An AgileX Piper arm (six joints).
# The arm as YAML. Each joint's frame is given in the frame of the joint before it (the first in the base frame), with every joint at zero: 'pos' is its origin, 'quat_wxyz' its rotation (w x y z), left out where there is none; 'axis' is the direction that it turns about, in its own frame. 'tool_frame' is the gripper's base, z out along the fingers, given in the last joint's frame.
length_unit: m
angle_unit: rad
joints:
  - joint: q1
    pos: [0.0, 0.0, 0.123]
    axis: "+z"
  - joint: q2
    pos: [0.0, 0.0, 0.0]
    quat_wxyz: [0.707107, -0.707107, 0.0, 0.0]
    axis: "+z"
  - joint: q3
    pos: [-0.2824, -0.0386, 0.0]
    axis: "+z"
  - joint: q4
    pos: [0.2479, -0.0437, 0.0]
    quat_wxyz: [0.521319, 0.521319, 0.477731, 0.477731]
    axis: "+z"
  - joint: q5
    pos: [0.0, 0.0, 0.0]
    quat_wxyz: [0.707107, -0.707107, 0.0, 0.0]
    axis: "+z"
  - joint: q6
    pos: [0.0, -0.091, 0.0]
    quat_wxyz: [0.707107, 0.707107, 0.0, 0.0]
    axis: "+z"
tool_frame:
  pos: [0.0, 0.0, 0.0]
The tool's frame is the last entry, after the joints.
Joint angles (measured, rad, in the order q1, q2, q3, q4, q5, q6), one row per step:
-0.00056, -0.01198, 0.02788, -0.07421, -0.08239, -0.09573
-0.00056, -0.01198, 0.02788, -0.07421, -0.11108, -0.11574
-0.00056, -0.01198, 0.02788, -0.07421, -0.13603, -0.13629
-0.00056, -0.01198, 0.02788, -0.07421, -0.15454, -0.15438
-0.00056, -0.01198, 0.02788, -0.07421, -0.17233, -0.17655
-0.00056, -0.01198, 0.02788, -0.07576, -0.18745, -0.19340
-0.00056, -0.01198, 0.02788, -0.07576, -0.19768, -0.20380
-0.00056, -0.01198, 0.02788, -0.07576, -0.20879, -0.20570
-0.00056, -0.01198, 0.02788, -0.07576, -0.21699, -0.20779
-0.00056, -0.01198, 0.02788, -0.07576, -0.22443, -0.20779
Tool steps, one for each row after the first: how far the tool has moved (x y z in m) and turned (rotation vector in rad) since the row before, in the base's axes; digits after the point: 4 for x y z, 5 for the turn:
-0.0004, 0.0002, 0.0026, -0.01990, -0.02874, -0.00122
-0.0004, 0.0002, 0.0022, -0.02031, -0.02506, -0.00213
-0.0004, 0.0001, 0.0016, -0.01778, -0.01864, -0.00251
-0.0004, 0.0001, 0.0016, -0.02167, -0.01800, -0.00383
-0.0003, 0.0001, 0.0013, -0.01796, -0.01529, -0.00316
-0.0002, 0.0001, 0.0009, -0.01010, -0.01035, -0.00193
-0.0003, 0.0001, 0.0010, -0.00190, -0.01111, 0.00032
-0.0002, 0.0001, 0.0007, -0.00206, -0.00821, 0.00003
-0.0002, 0.0001, 0.0006, -0.00004, -0.00742, 0.00056

